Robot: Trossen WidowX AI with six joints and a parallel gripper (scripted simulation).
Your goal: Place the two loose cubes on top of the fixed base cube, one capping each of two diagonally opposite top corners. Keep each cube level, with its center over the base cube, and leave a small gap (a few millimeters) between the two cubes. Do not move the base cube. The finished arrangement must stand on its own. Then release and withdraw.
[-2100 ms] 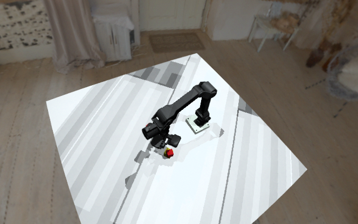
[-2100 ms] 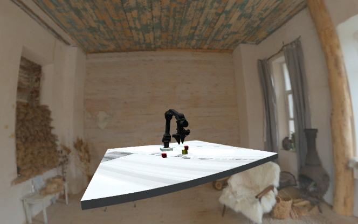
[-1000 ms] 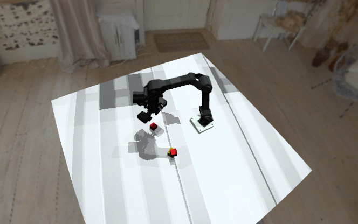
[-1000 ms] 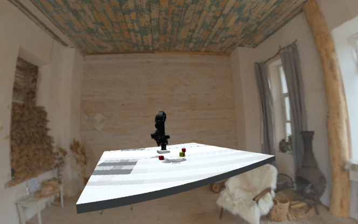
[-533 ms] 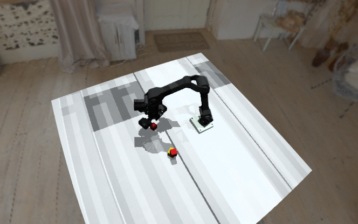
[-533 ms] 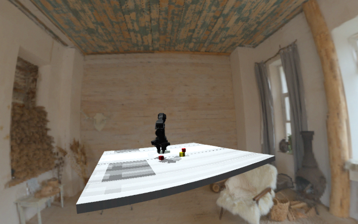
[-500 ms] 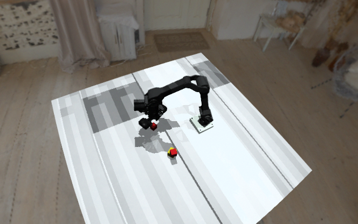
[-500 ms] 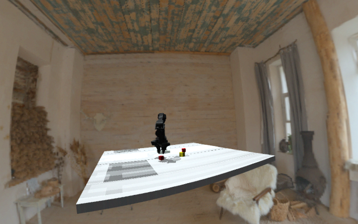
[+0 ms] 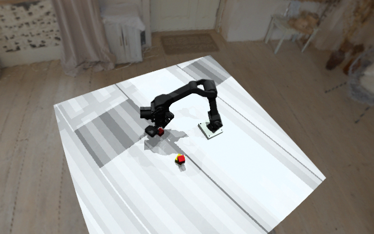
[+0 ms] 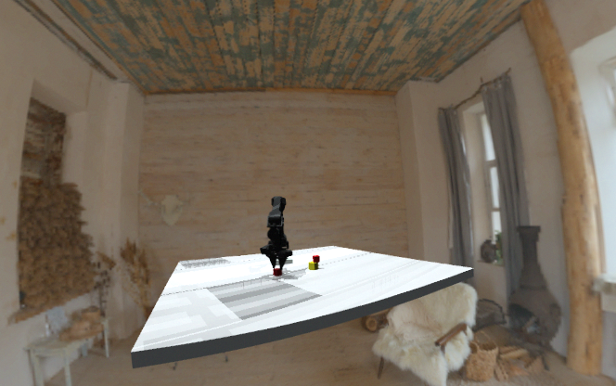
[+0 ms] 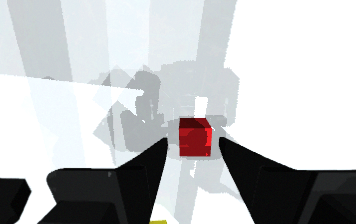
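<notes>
Right now my gripper tip is 210 mm to the right of the yellow base cube, 30 mm short of it and 10 mm above it.
</notes>
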